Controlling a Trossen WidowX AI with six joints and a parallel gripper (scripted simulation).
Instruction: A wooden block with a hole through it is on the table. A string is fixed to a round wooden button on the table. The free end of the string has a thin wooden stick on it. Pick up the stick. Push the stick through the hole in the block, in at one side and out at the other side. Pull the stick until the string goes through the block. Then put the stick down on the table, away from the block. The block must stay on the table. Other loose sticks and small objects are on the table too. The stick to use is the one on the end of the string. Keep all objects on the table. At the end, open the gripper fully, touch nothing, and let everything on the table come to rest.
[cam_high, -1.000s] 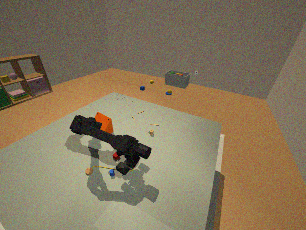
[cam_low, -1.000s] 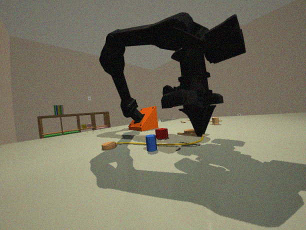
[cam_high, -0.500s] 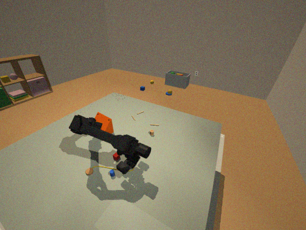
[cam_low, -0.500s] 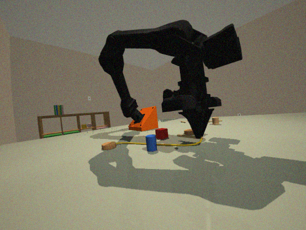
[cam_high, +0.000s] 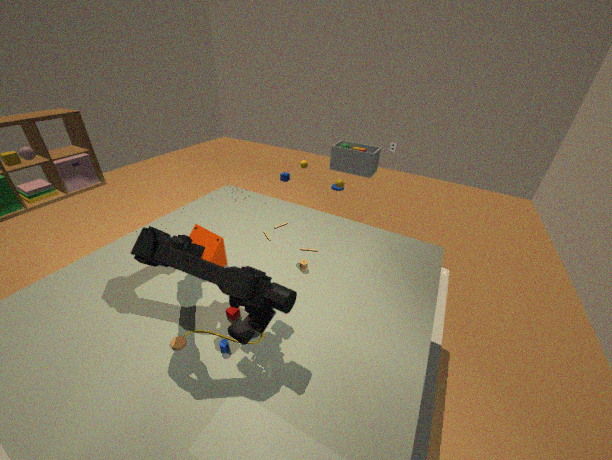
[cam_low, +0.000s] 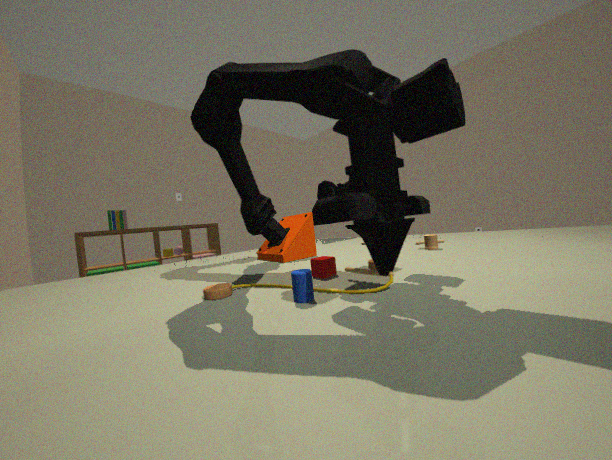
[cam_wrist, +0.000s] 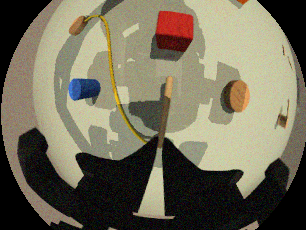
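The red block lies 12 cm behind my gripper tip and 1 cm to the left of it. The rest, counted from my gripper tip: blue cylinder: 6 cm behind, 9 cm to the right; then thin wooden stick: 1 cm behind; then small wooden cylinder: 3 cm behind, 32 cm to the left.
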